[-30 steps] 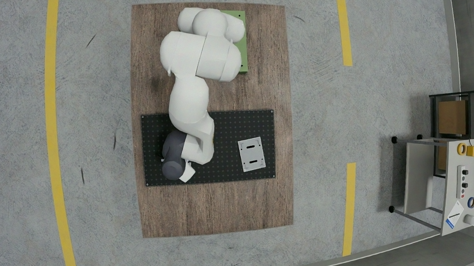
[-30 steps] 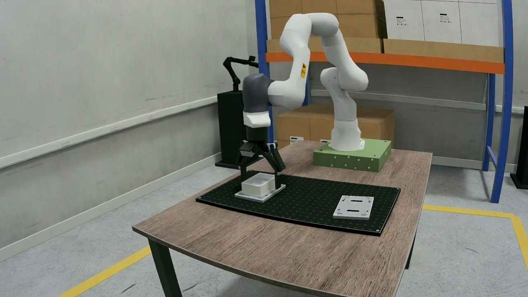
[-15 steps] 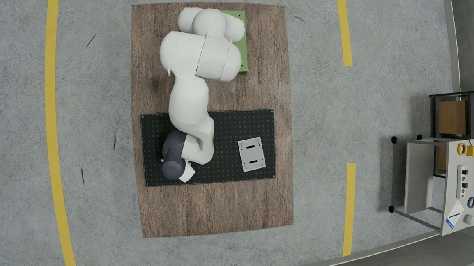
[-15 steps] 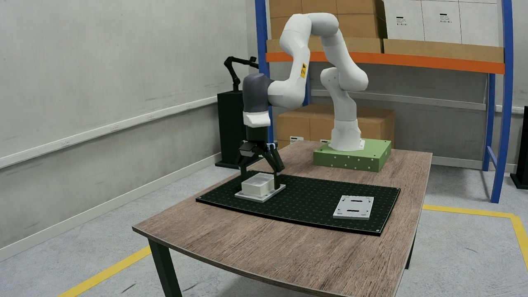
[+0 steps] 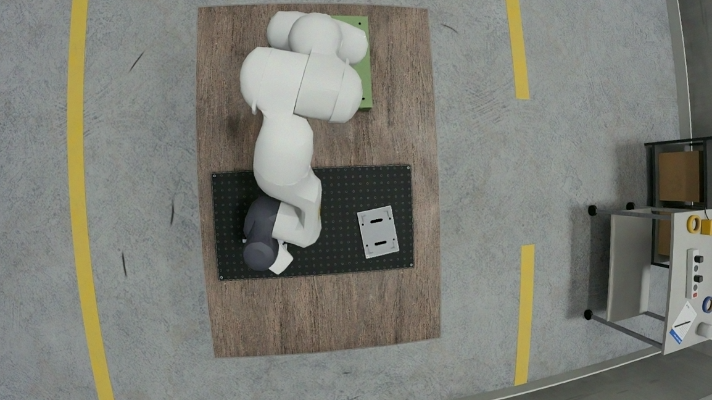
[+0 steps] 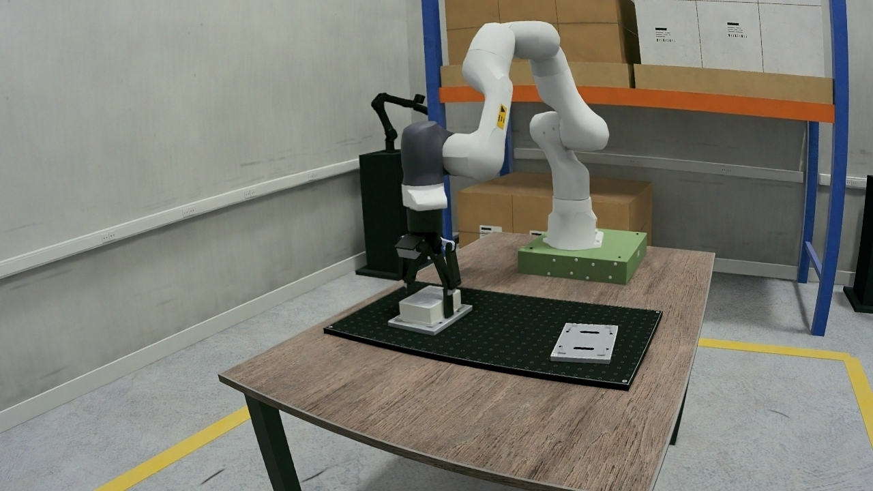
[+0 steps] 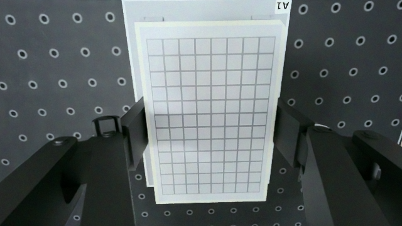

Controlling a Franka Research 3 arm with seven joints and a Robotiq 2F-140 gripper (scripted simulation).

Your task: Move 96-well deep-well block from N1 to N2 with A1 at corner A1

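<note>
Now: the white deep-well block 10 mm below my hand. Also, from my hand: nest N1 (30 mm below); then nest N2 (380 mm to the left, 30 mm below, 20 mm ahead).
</note>
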